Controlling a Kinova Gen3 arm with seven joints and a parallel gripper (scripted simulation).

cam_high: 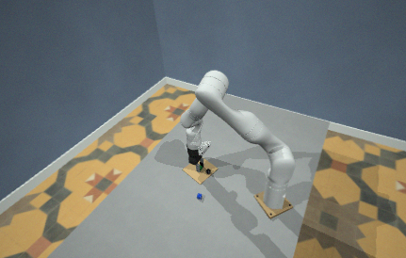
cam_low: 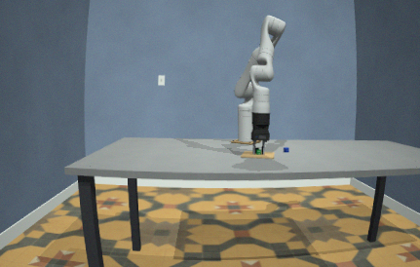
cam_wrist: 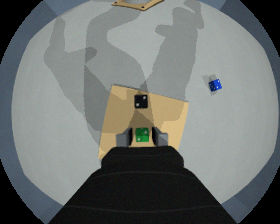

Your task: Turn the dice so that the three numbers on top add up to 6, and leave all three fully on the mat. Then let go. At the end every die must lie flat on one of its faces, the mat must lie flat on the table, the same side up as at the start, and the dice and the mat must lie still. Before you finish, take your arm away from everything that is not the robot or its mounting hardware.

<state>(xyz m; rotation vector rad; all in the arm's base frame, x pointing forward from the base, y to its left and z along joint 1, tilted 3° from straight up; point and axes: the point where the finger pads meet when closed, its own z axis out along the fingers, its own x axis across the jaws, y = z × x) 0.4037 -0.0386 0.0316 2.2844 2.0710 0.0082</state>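
Right now the green die is 10 mm below my hand. Round my hand: black die 50 mm behind, 10 mm below; then blue die 160 mm to the left, 70 mm behind, 10 mm below; then tan mat 20 mm below.
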